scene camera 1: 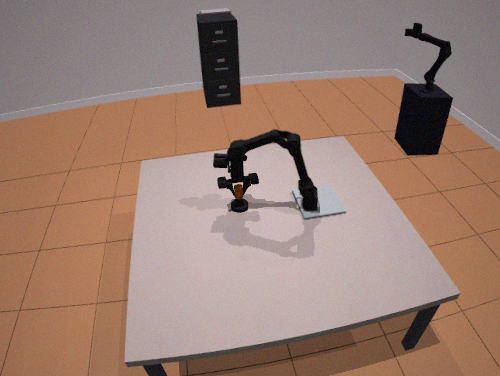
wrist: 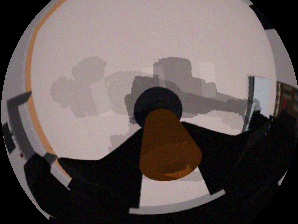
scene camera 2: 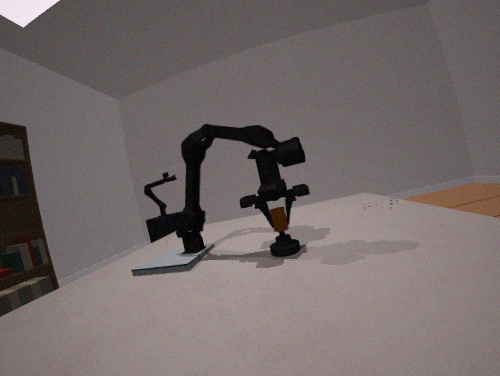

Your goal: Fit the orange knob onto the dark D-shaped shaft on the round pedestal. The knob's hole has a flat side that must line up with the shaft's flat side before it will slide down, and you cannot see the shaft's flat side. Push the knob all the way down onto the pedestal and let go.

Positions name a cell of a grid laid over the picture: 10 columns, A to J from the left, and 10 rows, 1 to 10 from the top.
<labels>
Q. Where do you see a round pedestal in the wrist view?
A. F5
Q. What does my gripper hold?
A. An orange knob.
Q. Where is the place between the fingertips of my gripper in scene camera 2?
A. F6
</labels>
